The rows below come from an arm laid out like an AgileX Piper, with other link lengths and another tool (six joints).
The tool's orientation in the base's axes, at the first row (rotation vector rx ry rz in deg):
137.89 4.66 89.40
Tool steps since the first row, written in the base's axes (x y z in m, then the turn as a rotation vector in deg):
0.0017 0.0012 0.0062 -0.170 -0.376 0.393
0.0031 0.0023 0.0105 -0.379 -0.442 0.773
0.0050 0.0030 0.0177 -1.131 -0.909 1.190
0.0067 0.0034 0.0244 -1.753 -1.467 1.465
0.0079 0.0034 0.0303 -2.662 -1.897 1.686
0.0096 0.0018 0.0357 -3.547 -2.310 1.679
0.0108 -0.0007 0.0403 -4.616 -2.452 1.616
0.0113 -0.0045 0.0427 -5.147 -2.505 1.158
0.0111 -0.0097 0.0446 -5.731 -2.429 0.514
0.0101 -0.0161 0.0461 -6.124 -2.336 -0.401
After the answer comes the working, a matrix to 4 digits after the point.
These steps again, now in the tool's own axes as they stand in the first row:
0.0064 0.0003 -0.0011 0.205 0.479 -0.230
0.0111 0.0002 -0.0017 0.443 0.660 -0.552
0.0184 0.0011 -0.0028 0.408 1.291 -1.299
0.0251 0.0023 -0.0040 0.285 1.960 -1.857
0.0309 0.0037 -0.0051 0.018 2.520 -2.679
0.0361 0.0064 -0.0053 -0.437 3.004 -3.394
0.0402 0.0099 -0.0055 -0.967 3.231 -4.308
0.0418 0.0141 -0.0053 -1.606 3.217 -4.602
0.0424 0.0196 -0.0051 -2.407 3.038 -4.898
0.0420 0.0263 -0.0054 -3.366 2.753 -4.921

The tool's axes in the first row as the columns of a matrix, in the base's axes (rounded; the answer above uses it unrounded):
0.4179 -0.0996 0.9030
0.1929 -0.9616 -0.1953
0.8878 0.2558 -0.3826

